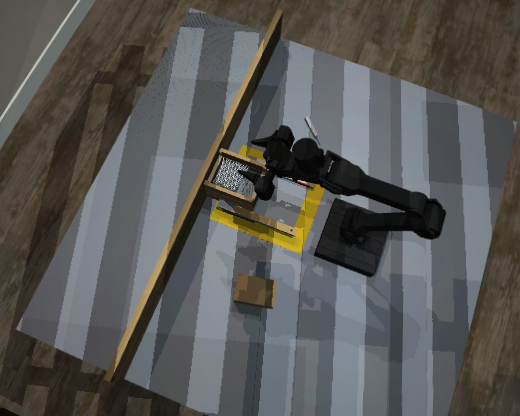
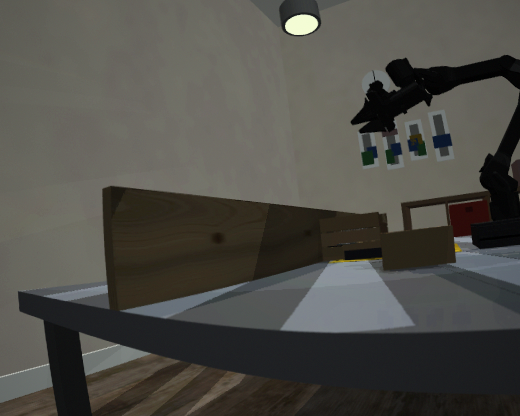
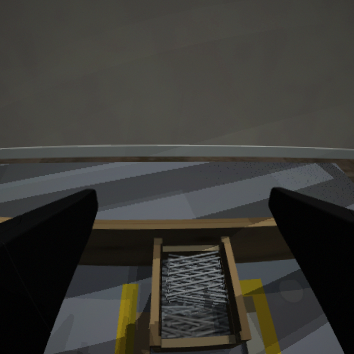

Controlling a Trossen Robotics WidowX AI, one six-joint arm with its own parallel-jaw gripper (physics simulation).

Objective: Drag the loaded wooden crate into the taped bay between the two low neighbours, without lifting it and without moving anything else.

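Pixels of known places: gripper, fingertip midpoint: (image 1: 244, 156) (image 2: 355, 128) (image 3: 185, 197); arm's base at its link origin: (image 1: 351, 234) (image 2: 507, 219).
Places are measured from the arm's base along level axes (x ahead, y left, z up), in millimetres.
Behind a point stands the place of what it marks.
Note:
The wooden crate (image 1: 232, 175) @[x 416, y -44, z 5 mm] (image 2: 350, 228) @[x 394, y 34, z 23 mm] (image 3: 196, 287) @[x 399, y -35, z 33 mm], loaded with silvery nails, stands on the table with its far end against or very close to the long board. Its near end reaches into the bay marked by yellow tape (image 1: 312, 205) @[x 143, y -64, z -55 mm] (image 3: 127, 320) @[x 370, y 84, z -55 mm]. A low wooden neighbour (image 1: 272, 224) @[x 240, y 56, z -13 mm] lies along one taped side. The other neighbour is mostly hidden under the arm; a thin red and white piece (image 1: 302, 183) @[x 199, y -120, z -43 mm] shows there. My gripper (image 1: 247, 157) @[x 353, y -1, z 292 mm] (image 2: 356, 127) @[x 353, y -1, z 292 mm] (image 3: 185, 197) @[x 353, y -1, z 292 mm] is open and empty, high above the crate, fingers pointing obliquely towards the board.
The long upright board (image 1: 165, 260) @[x 479, y 294, z 83 mm] (image 2: 190, 245) @[x 480, y 521, z 13 mm] (image 3: 120, 246) @[x 478, y 96, z 26 mm] crosses the table behind the crate. A brown block (image 1: 255, 291) @[x 213, y 272, z 4 mm] (image 2: 419, 248) @[x 204, y 307, z -27 mm] stands off to one side of the bay. A thin white tool (image 1: 311, 126) @[x 240, y -331, z -44 mm] lies on the other side. The arm's black base (image 1: 330, 245) @[x 49, y 57, z -1 mm] (image 2: 495, 235) @[x 48, y 93, z -30 mm] stands opposite the board.

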